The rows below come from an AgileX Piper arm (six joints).
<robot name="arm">
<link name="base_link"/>
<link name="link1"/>
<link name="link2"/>
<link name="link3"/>
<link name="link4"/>
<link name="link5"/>
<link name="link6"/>
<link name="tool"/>
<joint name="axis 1" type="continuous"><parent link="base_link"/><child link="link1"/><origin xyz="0 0 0.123" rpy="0 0 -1.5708"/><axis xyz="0 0 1"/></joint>
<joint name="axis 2" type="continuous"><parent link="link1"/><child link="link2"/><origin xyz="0 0 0" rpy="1.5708 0 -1.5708"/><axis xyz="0 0 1"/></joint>
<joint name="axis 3" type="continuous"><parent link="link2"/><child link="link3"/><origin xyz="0.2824 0.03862 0" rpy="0 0 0"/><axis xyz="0 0 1"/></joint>
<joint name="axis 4" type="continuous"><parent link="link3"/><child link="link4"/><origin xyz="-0.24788 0.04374 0" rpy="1.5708 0 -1.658"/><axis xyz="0 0 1"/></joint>
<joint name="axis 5" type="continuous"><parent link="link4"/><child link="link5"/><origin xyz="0 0 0" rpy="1.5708 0 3.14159"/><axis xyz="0 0 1"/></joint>
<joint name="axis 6" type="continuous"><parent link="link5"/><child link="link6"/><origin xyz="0 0.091 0" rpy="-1.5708 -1.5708 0"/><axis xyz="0 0 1"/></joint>
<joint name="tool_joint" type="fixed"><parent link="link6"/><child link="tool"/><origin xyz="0 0 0" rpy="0 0 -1.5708"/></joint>
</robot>
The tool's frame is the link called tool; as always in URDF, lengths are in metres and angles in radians. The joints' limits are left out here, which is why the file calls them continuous.
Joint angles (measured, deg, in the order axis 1, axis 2, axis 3, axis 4, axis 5, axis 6), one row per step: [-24.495, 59.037, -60.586, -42.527, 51.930, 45.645]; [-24.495, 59.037, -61.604, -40.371, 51.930, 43.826]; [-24.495, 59.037, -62.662, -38.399, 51.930, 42.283]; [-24.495, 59.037, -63.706, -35.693, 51.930, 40.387]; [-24.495, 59.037, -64.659, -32.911, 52.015, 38.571]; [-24.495, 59.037, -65.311, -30.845, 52.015, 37.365]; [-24.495, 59.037, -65.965, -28.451, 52.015, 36.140]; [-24.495, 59.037, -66.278, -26.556, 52.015, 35.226]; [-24.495, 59.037, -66.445, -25.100, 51.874, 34.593]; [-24.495, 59.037, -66.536, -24.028, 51.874, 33.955]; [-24.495, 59.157, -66.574, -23.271, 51.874, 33.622]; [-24.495, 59.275, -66.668, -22.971, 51.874, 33.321]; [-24.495, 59.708, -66.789, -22.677, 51.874, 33.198]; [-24.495, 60.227, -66.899, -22.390, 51.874, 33.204]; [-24.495, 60.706, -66.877, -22.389, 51.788, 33.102]
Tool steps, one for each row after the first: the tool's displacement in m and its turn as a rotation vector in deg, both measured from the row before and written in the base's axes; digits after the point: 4 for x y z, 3 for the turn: [0.0009, 0.0018, 0.0037, 0.785, -0.435, 1.192]; [0.0008, 0.0017, 0.0041, 0.680, -0.625, 1.073]; [0.0012, 0.0024, 0.0036, 1.148, -0.682, 1.420]; [0.0011, 0.0026, 0.0031, 1.276, -0.666, 1.409]; [0.0009, 0.0020, 0.0022, 0.981, -0.612, 1.044]; [0.0011, 0.0024, 0.0021, 1.235, -0.757, 1.152]; [0.0010, 0.0019, 0.0006, 1.072, -0.467, 0.904]; [0.0009, 0.0014, 0.0003, 0.817, -0.456, 0.726]; [0.0006, 0.0011, -0.0001, 0.562, -0.127, 0.592]; [0.0010, 0.0005, -0.0006, 0.520, -0.032, 0.353]; [0.0007, 0.0001, 0.0000, 0.107, 0.080, 0.237]; [0.0021, -0.0006, -0.0010, 0.322, 0.238, 0.133]; [0.0025, -0.0008, -0.0014, 0.429, 0.252, 0.056]; [0.0022, -0.0010, -0.0017, 0.113, 0.445, 0.093]
